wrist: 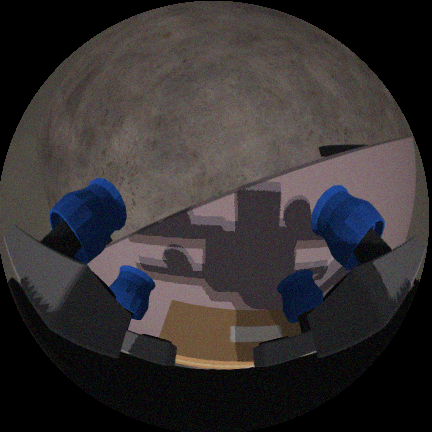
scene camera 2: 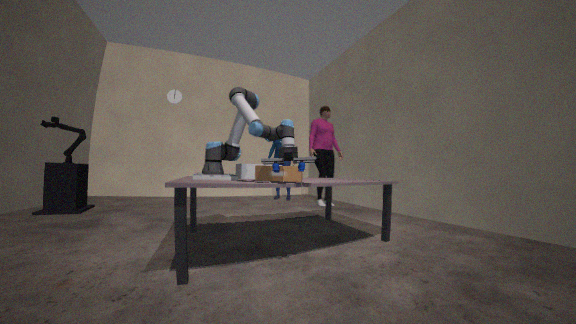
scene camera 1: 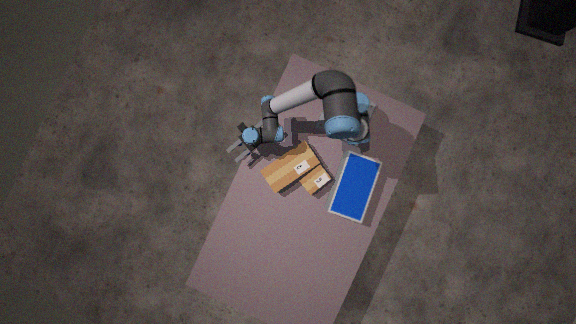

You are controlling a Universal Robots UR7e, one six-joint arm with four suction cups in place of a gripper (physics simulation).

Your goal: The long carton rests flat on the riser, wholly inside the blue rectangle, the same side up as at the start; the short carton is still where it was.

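Where they show: hand, its tool point: [wrist: 218, 258] [scene camera 2: 288, 170]; arm's base, origin of its link: [scene camera 2: 212, 174].
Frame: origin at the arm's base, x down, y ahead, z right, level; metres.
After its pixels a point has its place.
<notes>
The long carton [scene camera 1: 285, 172] @[x -0.068, y 0.443, z 0.262 m] [scene camera 2: 262, 175] @[x -0.002, y 0.277, z 0.238 m] [wrist: 200, 330] @[x -0.018, y 0.427, z 0.365 m] lies flat on the table, near its left edge in scene camera 1. The short carton [scene camera 1: 311, 185] @[x -0.068, y 0.474, z 0.101 m] lies against its side, towards the riser; it is hidden in scene camera 2. The riser [scene camera 1: 338, 181] @[x -0.085, y 0.412, z -0.035 m] [scene camera 2: 245, 171] @[x -0.024, y 0.263, z -0.045 m] stands beyond the short carton, with the blue rectangle [scene camera 1: 356, 187] @[x -0.087, y 0.418, z -0.141 m] bare on its top. My suction gripper [scene camera 1: 250, 144] @[x -0.036, y 0.312, z 0.498 m] [scene camera 2: 289, 167] @[x -0.036, y 0.312, z 0.498 m] [wrist: 216, 250] @[x -0.036, y 0.312, z 0.498 m] is open, with nothing on its cups. It hangs low over the table's edge, beside the long carton and apart from it in the wrist view.
The pink table [scene camera 1: 260, 250] @[x 0.033, y 0.942, z 0.283 m] [scene camera 2: 345, 183] @[x 0.039, y 0.701, z 0.576 m] bears the arm's base. A person in pink [scene camera 2: 324, 135] and a person in blue [scene camera 2: 275, 148] stand behind the table in scene camera 2. A black pedestal with a small dark arm [scene camera 2: 66, 187] stands at the left.
</notes>
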